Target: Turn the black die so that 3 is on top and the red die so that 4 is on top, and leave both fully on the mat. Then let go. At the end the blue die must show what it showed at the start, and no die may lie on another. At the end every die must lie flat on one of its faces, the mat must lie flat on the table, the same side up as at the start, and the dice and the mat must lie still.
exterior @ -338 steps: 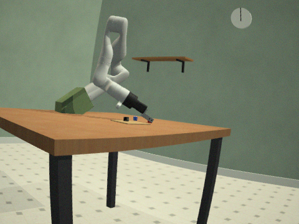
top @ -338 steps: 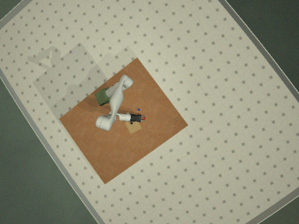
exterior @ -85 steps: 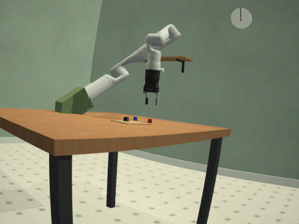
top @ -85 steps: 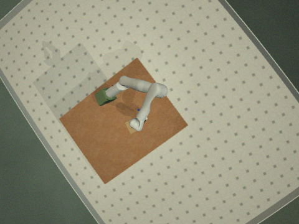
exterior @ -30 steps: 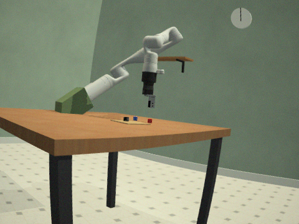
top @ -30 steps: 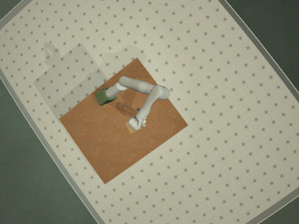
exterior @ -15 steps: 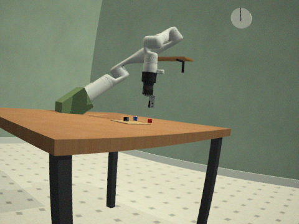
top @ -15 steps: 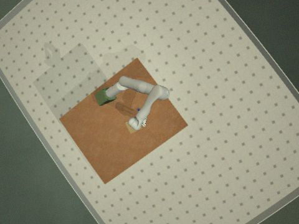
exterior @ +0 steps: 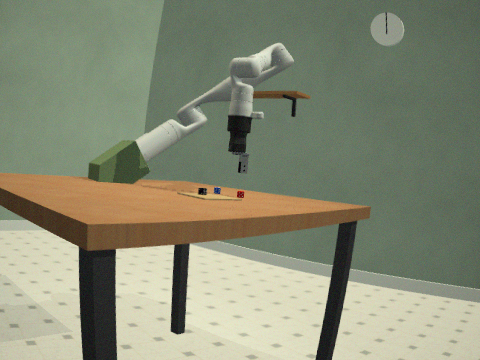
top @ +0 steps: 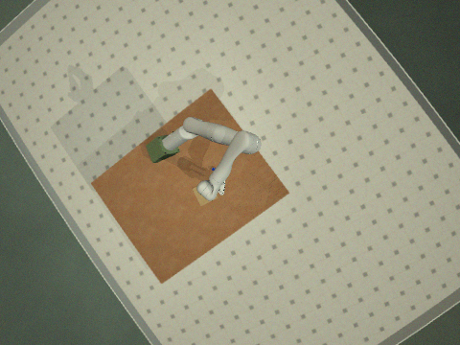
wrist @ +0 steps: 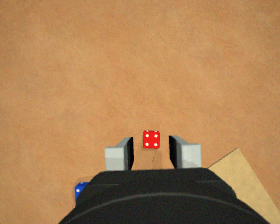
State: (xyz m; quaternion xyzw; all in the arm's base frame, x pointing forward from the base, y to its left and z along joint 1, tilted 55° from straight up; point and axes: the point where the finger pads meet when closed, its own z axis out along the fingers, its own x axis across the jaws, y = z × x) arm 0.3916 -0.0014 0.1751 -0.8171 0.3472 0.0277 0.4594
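The red die lies 90 mm below my hand. From my hand the other things lie so: tan mat 140 mm to the right, 90 mm below; blue die 110 mm behind, 90 mm below; black die 140 mm to the right, 80 mm below, 30 mm behind.
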